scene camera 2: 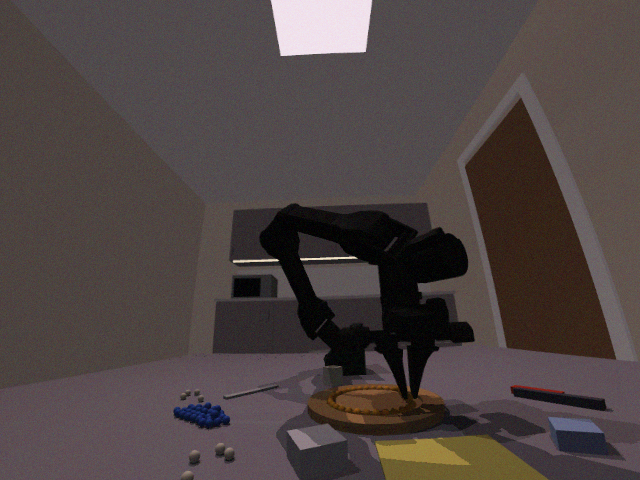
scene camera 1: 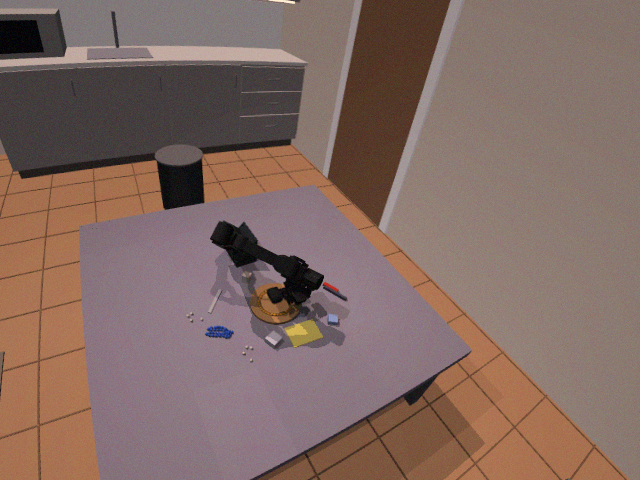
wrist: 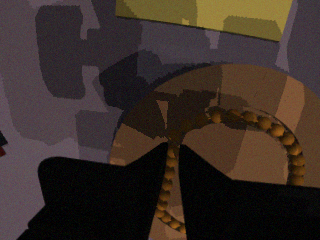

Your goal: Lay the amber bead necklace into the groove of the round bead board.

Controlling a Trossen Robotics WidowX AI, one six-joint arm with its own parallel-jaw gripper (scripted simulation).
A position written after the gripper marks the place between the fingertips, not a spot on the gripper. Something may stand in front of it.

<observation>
The gripper (scene camera 2: 409,398) holds an amber bead necklace. Further things: a red-and-black pen (scene camera 2: 553,396) and a round wooden bead board (scene camera 2: 371,399).
The gripper also shows in scene camera 1 (scene camera 1: 290,303) and in the wrist view (wrist: 173,149). The round wooden bead board shows as well in the wrist view (wrist: 243,152).
</observation>
